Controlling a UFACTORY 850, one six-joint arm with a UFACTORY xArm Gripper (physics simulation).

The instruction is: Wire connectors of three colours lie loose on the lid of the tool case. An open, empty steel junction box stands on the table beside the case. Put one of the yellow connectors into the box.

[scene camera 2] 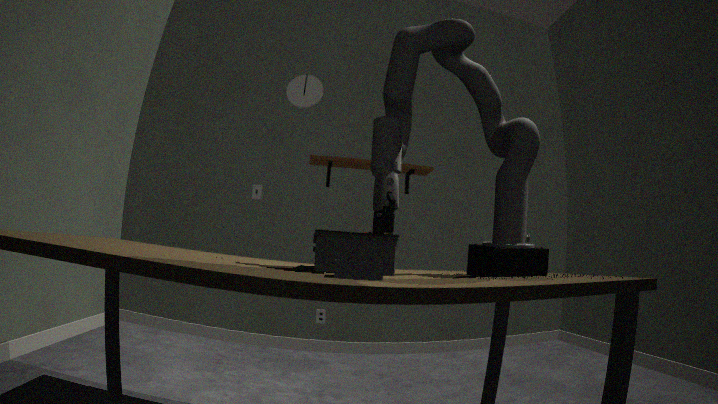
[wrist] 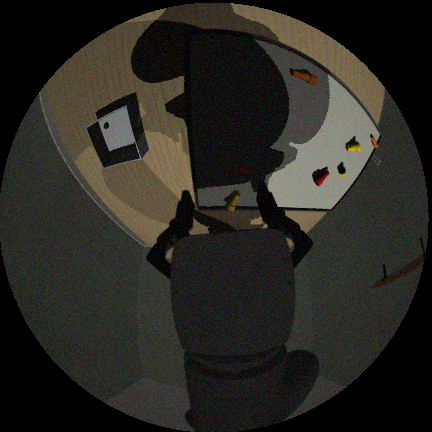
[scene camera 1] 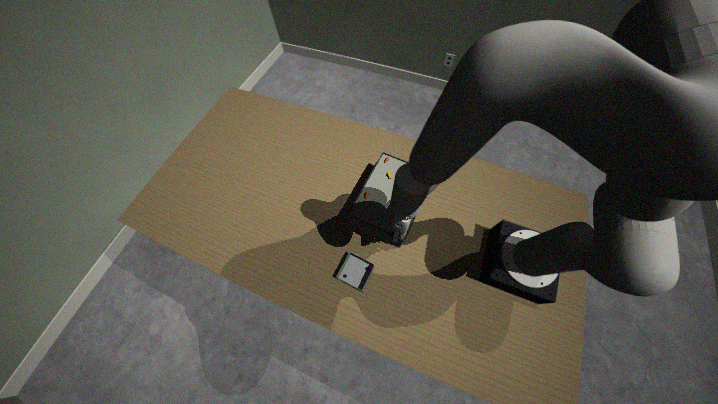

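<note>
My gripper [wrist: 224, 192] [scene camera 2: 383, 232] is open and low at the lid's near edge in the wrist view. A yellow connector [wrist: 233, 201] lies on the shaded lid between the spread fingers, nearer the left one. Two more yellow connectors [wrist: 353, 146] [wrist: 342, 171] lie on the lit part of the lid, to the right. The tool case [wrist: 302, 195] [scene camera 2: 351, 253] has a pale lid with a dark rim. The steel junction box [wrist: 120, 131] [scene camera 1: 355, 272] stands open and empty on the table beside the case. In scene camera 1 the arm hides the fingers.
A red connector [wrist: 321, 176] and orange connectors [wrist: 305, 76] [wrist: 374, 141] lie on the lid. A dark reddish connector [wrist: 242, 171] lies in shadow ahead of the fingers. The arm's base block [scene camera 1: 547, 293] [scene camera 2: 507, 261] stands on the table [scene camera 1: 200, 165].
</note>
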